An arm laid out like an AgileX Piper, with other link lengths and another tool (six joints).
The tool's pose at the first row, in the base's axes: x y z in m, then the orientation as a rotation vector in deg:
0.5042, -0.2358, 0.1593, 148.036, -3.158, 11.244
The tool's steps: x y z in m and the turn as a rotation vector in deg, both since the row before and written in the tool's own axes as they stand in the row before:
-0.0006, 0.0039, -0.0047, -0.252, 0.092, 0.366
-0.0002, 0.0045, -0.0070, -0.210, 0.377, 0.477
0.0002, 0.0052, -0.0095, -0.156, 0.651, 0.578
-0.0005, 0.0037, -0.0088, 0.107, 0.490, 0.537
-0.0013, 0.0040, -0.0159, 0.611, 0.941, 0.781
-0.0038, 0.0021, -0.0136, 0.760, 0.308, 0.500
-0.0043, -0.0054, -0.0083, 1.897, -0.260, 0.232
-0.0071, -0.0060, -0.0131, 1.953, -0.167, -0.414
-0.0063, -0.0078, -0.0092, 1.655, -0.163, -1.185
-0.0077, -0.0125, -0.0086, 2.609, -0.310, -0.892
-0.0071, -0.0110, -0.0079, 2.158, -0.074, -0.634
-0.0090, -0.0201, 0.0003, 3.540, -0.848, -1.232
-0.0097, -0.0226, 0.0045, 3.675, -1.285, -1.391
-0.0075, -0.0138, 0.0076, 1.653, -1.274, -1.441
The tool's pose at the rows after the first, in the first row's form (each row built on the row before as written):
0.5027, -0.2367, 0.1652, 147.781, -3.618, 11.479
0.5012, -0.2368, 0.1734, 147.535, -4.112, 12.124
0.4996, -0.2362, 0.1841, 147.305, -4.630, 13.163
0.4974, -0.2346, 0.1933, 147.351, -5.129, 14.004
0.4932, -0.2295, 0.2084, 147.827, -5.727, 15.572
0.4869, -0.2241, 0.2200, 148.538, -6.178, 16.244
0.4819, -0.2151, 0.2233, 150.466, -6.354, 16.224
0.4734, -0.2033, 0.2302, 152.422, -5.636, 16.106
0.4665, -0.1920, 0.2335, 154.055, -3.905, 15.700
0.4585, -0.1770, 0.2343, 156.653, -2.469, 15.273
0.4509, -0.1639, 0.2359, 158.772, -1.348, 15.188
0.4431, -0.1453, 0.2270, 162.318, 0.625, 13.962
0.4347, -0.1253, 0.2145, 166.000, 2.816, 12.023
0.4282, -0.1140, 0.2029, 167.616, 4.894, 9.961

